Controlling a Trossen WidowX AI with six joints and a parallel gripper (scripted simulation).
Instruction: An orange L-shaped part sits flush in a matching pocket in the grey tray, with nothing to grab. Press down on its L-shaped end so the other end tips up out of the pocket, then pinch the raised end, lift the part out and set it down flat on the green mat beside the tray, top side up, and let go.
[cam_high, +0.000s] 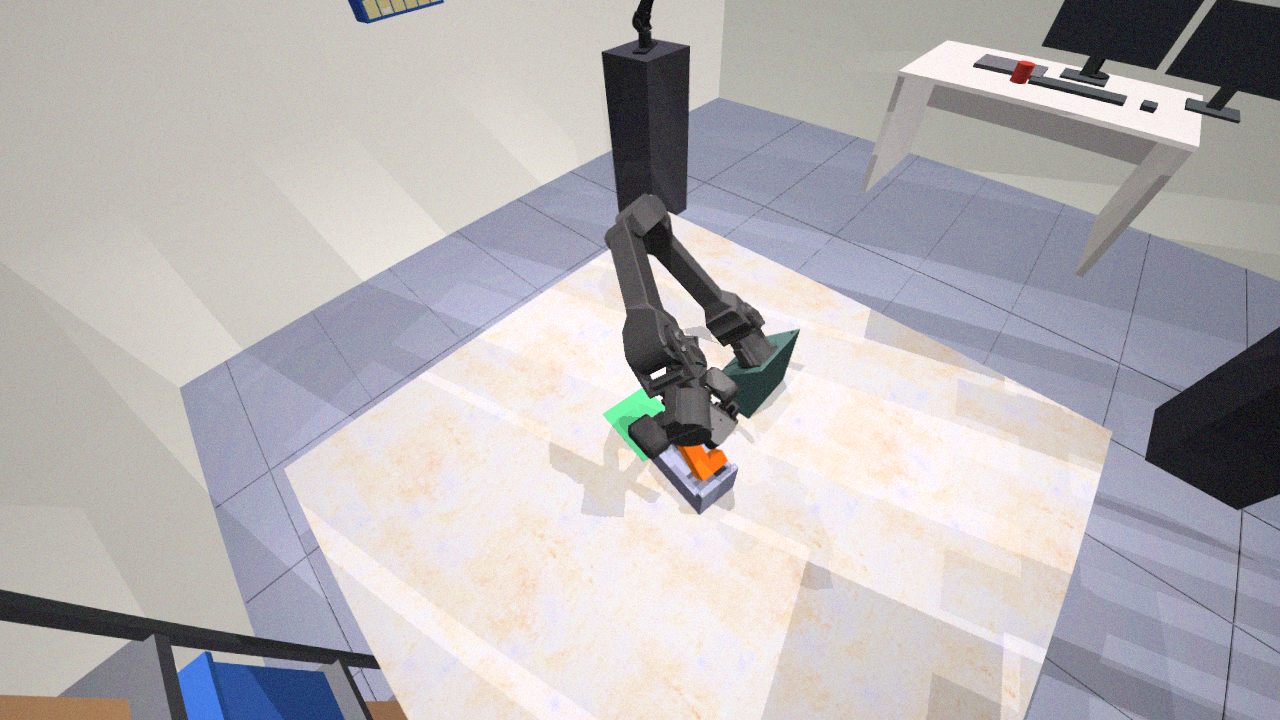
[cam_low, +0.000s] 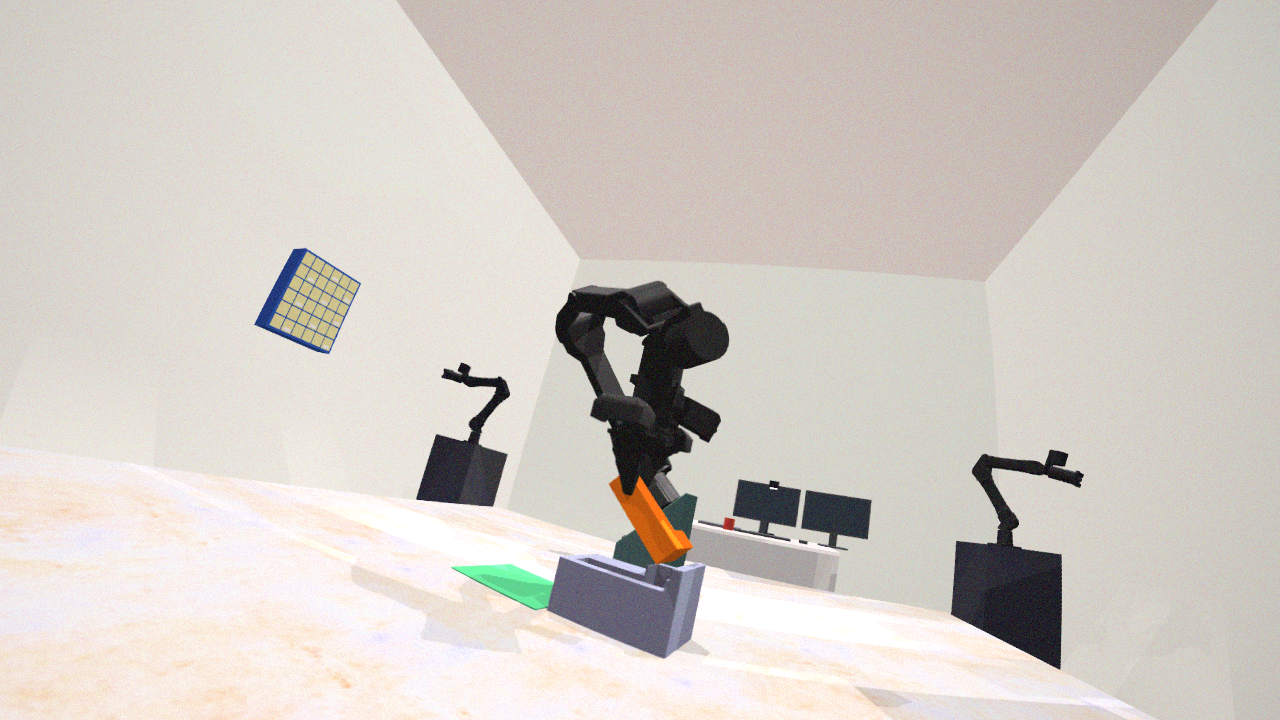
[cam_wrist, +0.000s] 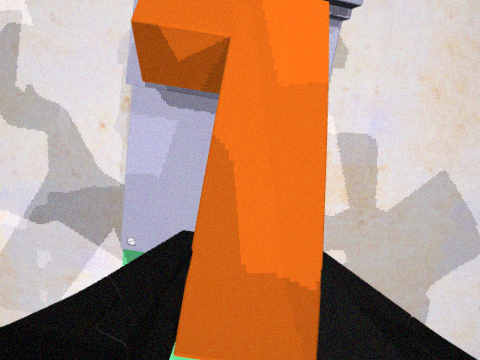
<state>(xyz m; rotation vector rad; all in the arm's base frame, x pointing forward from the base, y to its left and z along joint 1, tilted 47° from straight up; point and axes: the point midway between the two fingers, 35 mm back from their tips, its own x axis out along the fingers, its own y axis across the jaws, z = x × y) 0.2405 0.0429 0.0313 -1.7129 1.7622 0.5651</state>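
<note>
Right now my gripper tip is 30 mm past the green mat, 140 mm to the left of it and 170 mm above it. The rest, counted from my gripper tip: orange L-shaped part: 10 mm behind, 30 mm to the left, 30 mm below.
</note>
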